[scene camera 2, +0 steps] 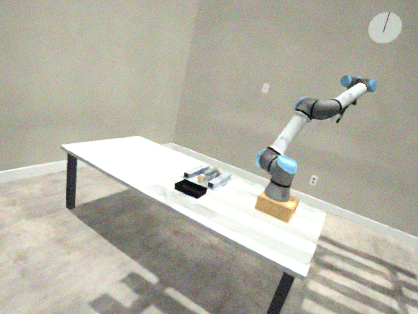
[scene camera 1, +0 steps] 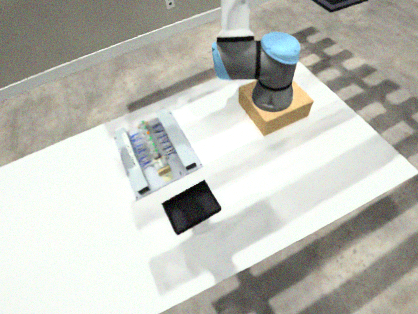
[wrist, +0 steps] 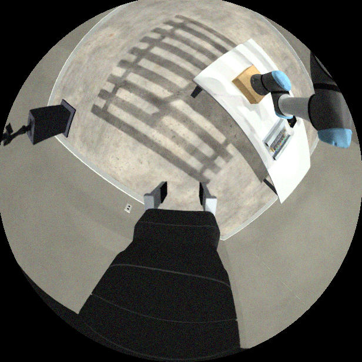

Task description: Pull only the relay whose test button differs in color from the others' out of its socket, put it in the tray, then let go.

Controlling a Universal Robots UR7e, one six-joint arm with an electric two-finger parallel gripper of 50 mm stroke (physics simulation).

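Seen in the pictures: gripper, fingertip midpoint: (scene camera 2: 333, 121); arm's base, link origin: (scene camera 2: 276, 196) (scene camera 1: 272, 97).
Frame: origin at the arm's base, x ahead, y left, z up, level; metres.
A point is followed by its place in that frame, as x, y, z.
Note:
The relays (scene camera 1: 152, 144) @[0.485, -0.038, -0.050] (scene camera 2: 212, 174) @[0.476, -0.040, -0.048] (wrist: 278, 142) stand in a row on a grey panel (scene camera 1: 181, 142) @[0.380, 0.008, -0.044] between two ducts, with blue and dark wires beside them. Small green spots show along the row in scene camera 1, and a small orange spot (scene camera 1: 148, 133) @[0.482, -0.070, -0.020] shows near its far end; single test buttons are too blurred to tell apart surely. The black tray (scene camera 1: 191, 207) @[0.433, 0.244, -0.084] (scene camera 2: 190, 189) @[0.443, 0.230, -0.085] (wrist: 293, 122) lies beside the panel; the arm partly hides it in the wrist view. My gripper (wrist: 182, 188) (scene camera 2: 339, 119) @[-0.104, -0.649, 0.472] is open and empty, high up and far from relays and tray.
The arm's base stands on a wooden block (scene camera 1: 277, 117) @[0.030, 0.091, -0.005] (scene camera 2: 276, 207) @[-0.041, 0.090, -0.024] (wrist: 245, 86) on the white table (scene camera 1: 75, 215) @[0.825, 0.102, -0.087] (scene camera 2: 120, 162) @[0.970, 0.333, -0.087] (wrist: 290, 177), at the other end from the panel. A dark box-shaped fixture (wrist: 48, 122) shows at the left of the wrist view.

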